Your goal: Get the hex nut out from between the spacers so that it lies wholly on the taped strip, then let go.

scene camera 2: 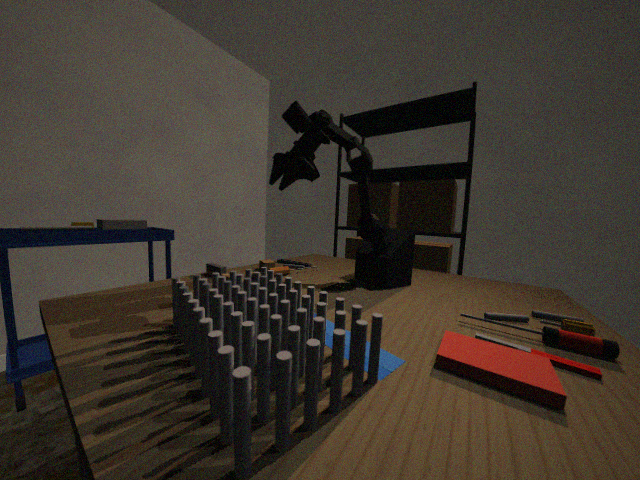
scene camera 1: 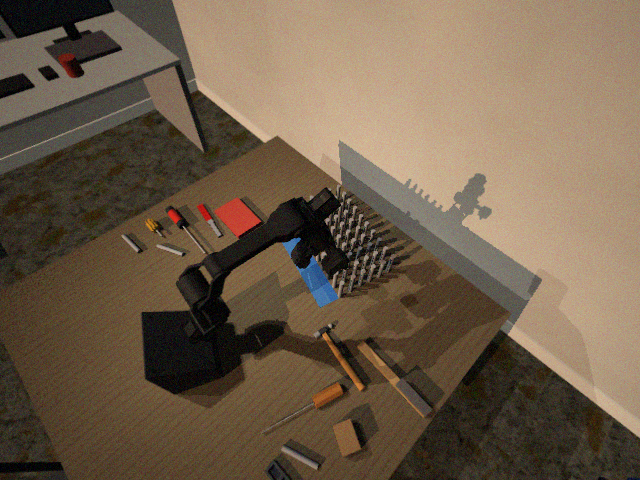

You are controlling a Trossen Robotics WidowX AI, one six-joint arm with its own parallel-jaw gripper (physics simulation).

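Observation:
Many upright grey spacers stand in a dense block near the table's wall side. The blue taped strip lies flat along the block's edge on the robot's side; the arm covers part of it in scene camera 1, and spacers cover part in scene camera 2. My gripper is open and empty, tilted downward, high above the spacers and strip. I cannot make out the hex nut in either view; the spacers, arm and dim light hide much of the block's inside.
A red box lies beside the block, near a red-handled screwdriver. A hammer, a file, an orange-handled screwdriver and a wooden block lie on the other side. The wall runs behind the spacers.

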